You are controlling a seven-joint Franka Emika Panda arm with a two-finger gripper.
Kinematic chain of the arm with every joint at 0, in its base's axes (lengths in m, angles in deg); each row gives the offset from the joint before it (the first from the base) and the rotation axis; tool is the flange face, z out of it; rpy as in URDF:
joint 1: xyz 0 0 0.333 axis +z
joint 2: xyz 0 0 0 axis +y
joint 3: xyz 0 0 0.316 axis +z
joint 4: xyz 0.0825 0 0 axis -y
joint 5: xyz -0.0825 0 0.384 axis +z
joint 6: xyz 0 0 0 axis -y
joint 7: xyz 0.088 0 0 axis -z
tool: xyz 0 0 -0.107 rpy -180 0 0
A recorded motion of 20 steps. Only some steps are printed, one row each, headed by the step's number.
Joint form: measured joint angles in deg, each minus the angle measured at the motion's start. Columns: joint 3, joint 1, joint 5, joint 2, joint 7, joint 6, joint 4.
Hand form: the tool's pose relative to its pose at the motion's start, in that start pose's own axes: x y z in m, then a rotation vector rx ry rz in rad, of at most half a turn. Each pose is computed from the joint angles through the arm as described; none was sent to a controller.
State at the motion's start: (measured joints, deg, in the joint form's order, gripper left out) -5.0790 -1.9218 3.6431 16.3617 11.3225 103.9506 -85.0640
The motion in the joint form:
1: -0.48 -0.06 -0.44 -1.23 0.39 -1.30 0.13
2: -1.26 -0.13 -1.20 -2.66 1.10 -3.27 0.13
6: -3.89 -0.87 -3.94 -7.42 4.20 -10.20 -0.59
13: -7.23 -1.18 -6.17 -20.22 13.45 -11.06 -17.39
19: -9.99 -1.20 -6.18 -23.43 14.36 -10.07 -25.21
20: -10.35 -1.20 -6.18 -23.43 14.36 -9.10 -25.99
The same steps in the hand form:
1: -0.0042 0.0069 -0.0135 -0.0075 0.0030 0.0133
2: -0.0101 0.0179 -0.0272 -0.0232 -0.0027 0.0368
6: -0.0341 0.0619 -0.0654 -0.0795 -0.0403 0.1440
13: -0.1051 0.1195 -0.0560 -0.1054 -0.1194 0.3669
19: -0.1301 0.1492 -0.0234 -0.1028 -0.1874 0.4268
20: -0.1300 0.1525 -0.0184 -0.1008 -0.1846 0.4323

